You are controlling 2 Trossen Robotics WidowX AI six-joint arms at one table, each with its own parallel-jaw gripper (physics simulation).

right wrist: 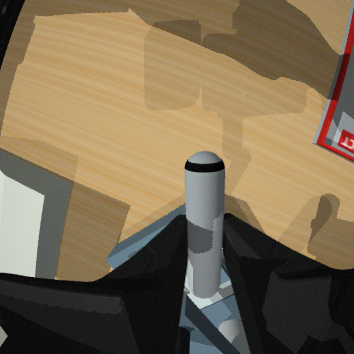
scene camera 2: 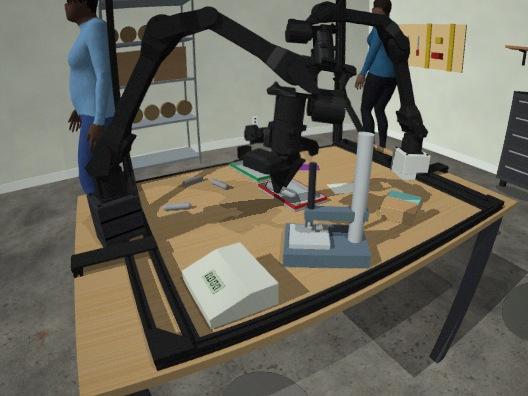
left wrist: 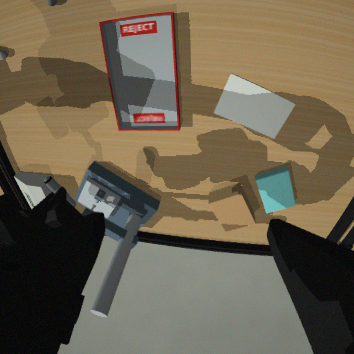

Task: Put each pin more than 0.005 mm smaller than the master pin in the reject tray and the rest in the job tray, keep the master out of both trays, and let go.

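Where they show: left gripper, fingertip midpoint: [left wrist: 187,225]; right gripper, fingertip midpoint: [right wrist: 203,222] [scene camera 2: 279,191] [left wrist: 60,189]; left arm's base, origin of the base link: [scene camera 2: 411,151]; right arm's base, origin of the base link: [scene camera 2: 111,194].
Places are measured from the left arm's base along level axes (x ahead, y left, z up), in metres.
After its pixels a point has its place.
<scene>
My right gripper [scene camera 2: 278,189] @[x 0.498, y 0.347, z 0.021 m] [right wrist: 203,222] @[x 0.498, y 0.347, z 0.021 m] is shut on a grey pin with a black band near its rounded end [scene camera 2: 289,192] @[x 0.480, y 0.371, z 0.029 m] [left wrist: 51,183] @[x 0.509, y 0.328, z 0.032 m] [right wrist: 204,195] @[x 0.512, y 0.335, z 0.036 m], held above the table near the gauge stand [scene camera 2: 325,256] @[x 0.424, y 0.478, z -0.058 m] [left wrist: 150,202] @[x 0.335, y 0.371, z -0.066 m] [right wrist: 145,240] @[x 0.492, y 0.418, z -0.055 m]. My left gripper [left wrist: 187,225] @[x 0.342, y 0.110, z 0.187 m] is open and empty, high above the table. Three pins [scene camera 2: 193,180] @[x 0.729, y 0.027, z -0.073 m] [scene camera 2: 219,184] @[x 0.645, y 0.067, z -0.074 m] [scene camera 2: 177,206] @[x 0.749, y 0.207, z -0.073 m] lie on the table at the left. The red-rimmed reject tray [scene camera 2: 310,204] [left wrist: 178,95] @[x 0.376, y 0.142, z -0.083 m] [right wrist: 327,125] @[x 0.455, y 0.225, z -0.070 m] shows no pin in the left wrist view. The green-rimmed tray [scene camera 2: 240,167] @[x 0.583, y -0.101, z -0.083 m] is partly hidden behind the right gripper.
The white display box [scene camera 2: 250,285] @[x 0.567, y 0.576, z -0.035 m] [right wrist: 17,225] @[x 0.587, y 0.499, z -0.035 m] stands at the front; its reading is too blurred to tell. The stand's tall column [scene camera 2: 362,185] @[x 0.354, y 0.444, z 0.070 m] [left wrist: 117,272] @[x 0.344, y 0.416, z 0.088 m] rises high. A pale plate [scene camera 2: 341,188] @[x 0.285, y 0.107, z -0.084 m] [left wrist: 255,106] @[x 0.261, y 0.099, z -0.084 m], a cardboard box [scene camera 2: 399,209] @[x 0.195, y 0.320, z -0.051 m] [left wrist: 231,211] @[x 0.186, y 0.287, z -0.051 m] and a teal block [scene camera 2: 406,197] @[x 0.120, y 0.217, z -0.069 m] [left wrist: 276,190] @[x 0.132, y 0.209, z -0.069 m] lie at the right.
</scene>
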